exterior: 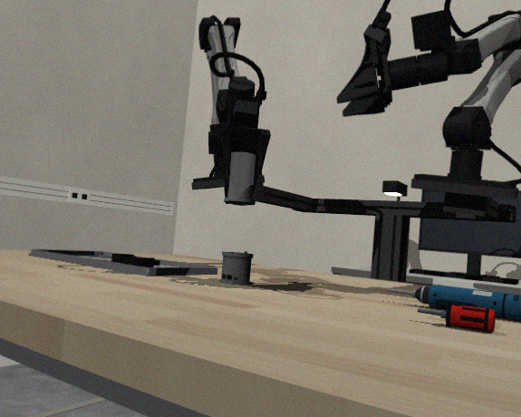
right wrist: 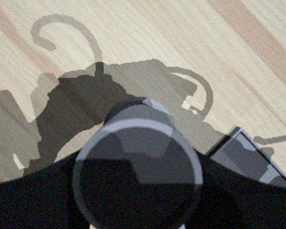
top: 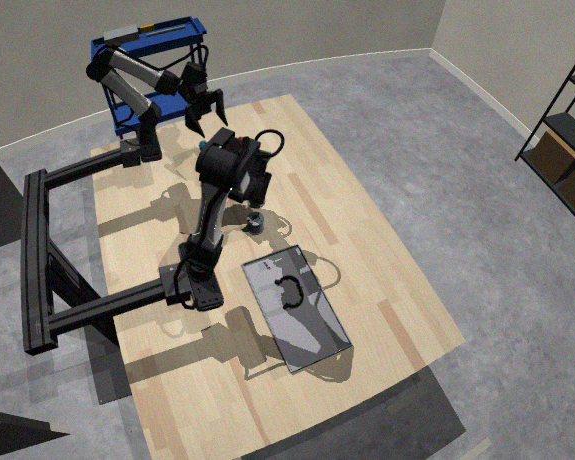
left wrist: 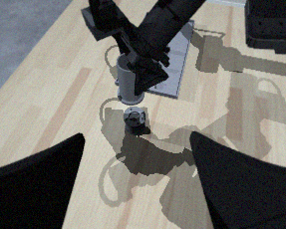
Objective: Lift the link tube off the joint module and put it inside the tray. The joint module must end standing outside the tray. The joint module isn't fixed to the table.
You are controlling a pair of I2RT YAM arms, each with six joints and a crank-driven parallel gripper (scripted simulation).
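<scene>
Right now my right hand is 340 mm to the left of the grey tray, 190 mm above it and 20 mm past it. The rest, counted from my right hand: screw 190 mm below, 160 mm to the right, 40 mm behind; then grey link tube 10 mm behind, 10 mm above; then grey round joint module 170 mm below, 10 mm to the left, 10 mm behind.
</scene>
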